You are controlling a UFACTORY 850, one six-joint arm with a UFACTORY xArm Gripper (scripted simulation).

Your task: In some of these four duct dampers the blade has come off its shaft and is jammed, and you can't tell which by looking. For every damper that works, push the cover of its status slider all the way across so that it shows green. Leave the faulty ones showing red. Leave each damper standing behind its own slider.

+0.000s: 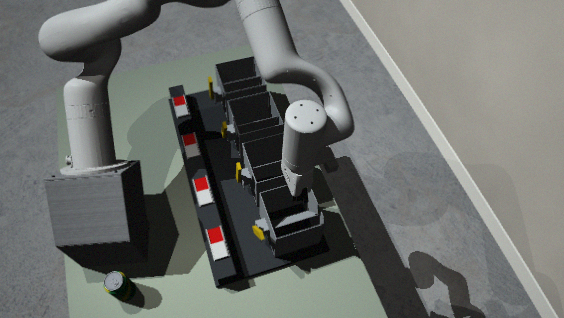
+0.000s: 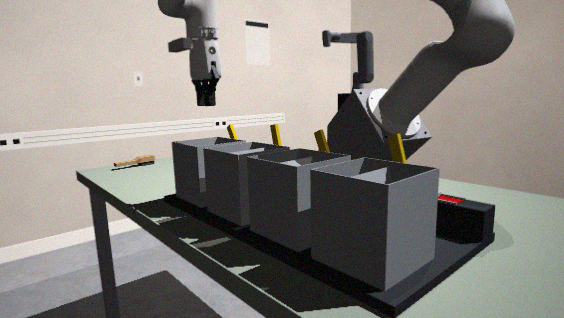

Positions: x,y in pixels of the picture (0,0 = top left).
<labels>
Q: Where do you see a damper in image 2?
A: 188,157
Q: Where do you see a damper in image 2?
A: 279,193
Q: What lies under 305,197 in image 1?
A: My gripper.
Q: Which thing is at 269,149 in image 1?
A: A damper.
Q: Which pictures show the damper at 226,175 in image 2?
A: Image 1 and image 2: all of them.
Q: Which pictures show my gripper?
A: Image 1 and image 2: all of them.
</labels>
